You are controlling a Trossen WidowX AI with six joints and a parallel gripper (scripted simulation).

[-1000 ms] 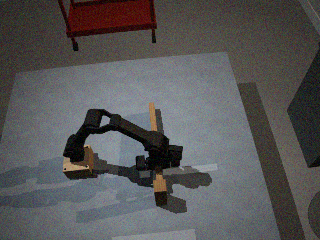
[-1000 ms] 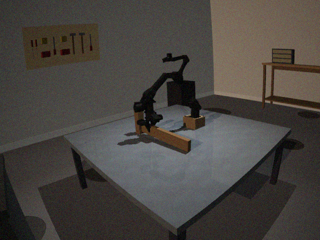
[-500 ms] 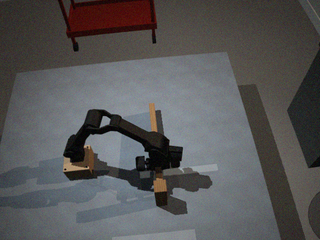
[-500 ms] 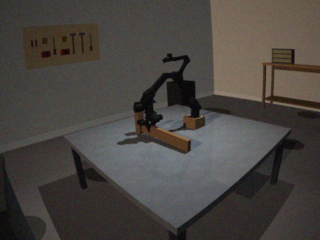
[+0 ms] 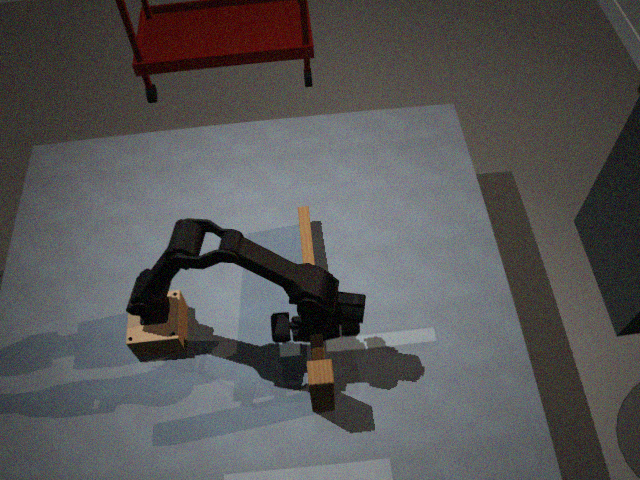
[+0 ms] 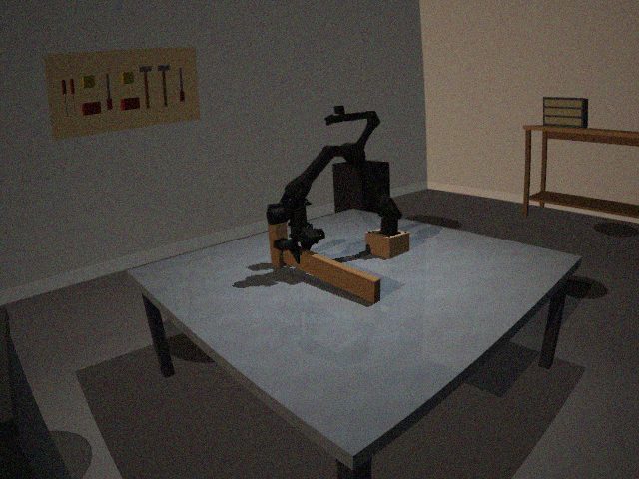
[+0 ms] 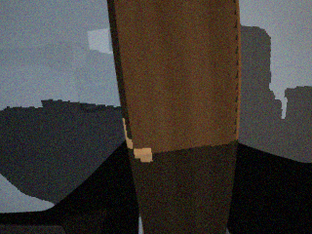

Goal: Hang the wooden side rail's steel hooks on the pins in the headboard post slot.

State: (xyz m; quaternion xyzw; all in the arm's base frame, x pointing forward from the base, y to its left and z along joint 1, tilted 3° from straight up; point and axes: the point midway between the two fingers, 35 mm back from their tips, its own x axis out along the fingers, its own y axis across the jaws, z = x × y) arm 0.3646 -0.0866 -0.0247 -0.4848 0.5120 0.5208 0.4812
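The headboard post is 130 mm to the right of my gripper tip and 40 mm above it.
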